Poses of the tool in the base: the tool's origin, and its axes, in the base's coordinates. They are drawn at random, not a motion.
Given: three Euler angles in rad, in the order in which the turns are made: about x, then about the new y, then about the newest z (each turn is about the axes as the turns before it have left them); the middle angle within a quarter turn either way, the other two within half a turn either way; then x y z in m.
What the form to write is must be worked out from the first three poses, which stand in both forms.
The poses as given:
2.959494 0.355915 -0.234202 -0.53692 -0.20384 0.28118
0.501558 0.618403 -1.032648 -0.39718 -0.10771 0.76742
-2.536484 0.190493 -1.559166 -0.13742 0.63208 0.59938
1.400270 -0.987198 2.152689 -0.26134 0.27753 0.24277
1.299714 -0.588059 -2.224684 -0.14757 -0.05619 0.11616
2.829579 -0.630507 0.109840 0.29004 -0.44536 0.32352
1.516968 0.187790 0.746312 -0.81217 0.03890 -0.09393
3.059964 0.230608 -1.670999 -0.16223 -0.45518 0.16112
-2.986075 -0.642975 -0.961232 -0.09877 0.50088 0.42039
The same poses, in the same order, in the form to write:
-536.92 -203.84 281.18 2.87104 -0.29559 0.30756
-397.18 -107.71 767.42 -0.25999 0.73877 -0.97049
-137.42 632.08 599.38 2.95902 -0.60727 1.55689
-261.34 277.53 242.77 -1.43004 -0.84125 2.04246
-147.57 -56.19 116.16 -1.12662 1.02574 2.92271
290.04 -445.36 323.52 2.69657 0.55161 -0.34024
-812.17 38.90 -93.93 1.49949 -0.73499 0.23592
-162.23 -455.18 161.12 2.92009 0.10411 1.66887
-98.77 500.88 420.39 -2.51336 0.21375 1.08280

